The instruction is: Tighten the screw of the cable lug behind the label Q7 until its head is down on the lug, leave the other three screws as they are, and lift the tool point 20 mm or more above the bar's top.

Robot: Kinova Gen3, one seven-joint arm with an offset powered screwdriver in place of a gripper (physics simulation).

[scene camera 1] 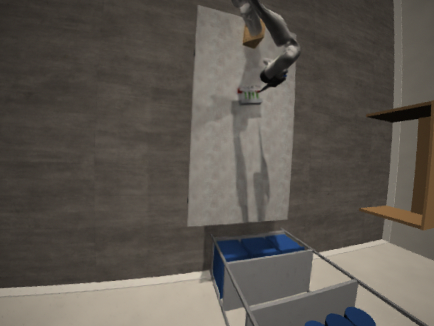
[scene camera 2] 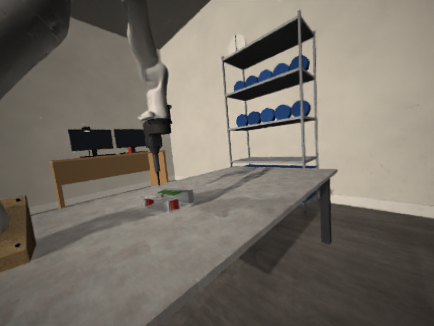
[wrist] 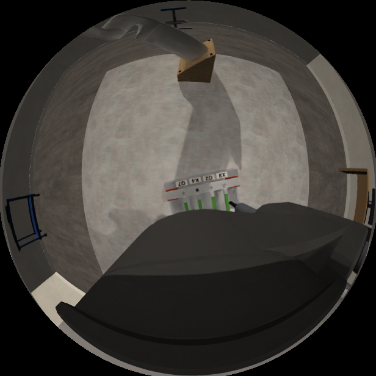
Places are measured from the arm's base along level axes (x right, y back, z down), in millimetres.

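Pixels of known places: hand at its tool point: (scene camera 1: 259, 92) (scene camera 2: 159, 185); arm's base at its link origin: (scene camera 1: 256, 30).
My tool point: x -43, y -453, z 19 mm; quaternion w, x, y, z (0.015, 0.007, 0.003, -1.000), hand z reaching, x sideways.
Note:
Ahead of a thing's pixels: the offset from my tool point to its top centre. "spot": to the spot under its first point. Level surfaces: height alone.
My gripper (scene camera 1: 262, 91) (scene camera 2: 159, 184) (wrist: 231, 203) is a dark powered screwdriver with a thin bit and no fingers. In scene camera 2 its tip hangs in the air over the far part of the terminal assembly. In the wrist view the tip shows by the green strip at the X8 end, away from Q7. The light bar @(dx +47, dy -6, dz +26 mm) (scene camera 1: 249, 90) (wrist: 204, 189) has red marks at its ends. The label Q7 (wrist: 182, 183) is at its left end in the wrist view, then K4, Q2 and X8. The screw (wrist: 183, 193) by Q7 is small and pale; its head height cannot be told.
The assembly stands on the grey table @(dz +76 mm) (scene camera 1: 225, 165) (scene camera 2: 225, 210) (wrist: 135, 125). Green strips @(spot: dx +63, dy -14, dz +26 mm) (scene camera 2: 170, 192) (wrist: 214, 202) run beside the bar. A wooden base block (scene camera 1: 253, 39) (scene camera 2: 15, 235) (wrist: 197, 72) carries the arm. A shelf rack (scene camera 2: 301, 90) and a desk (scene camera 2: 100, 167) stand beyond the table.

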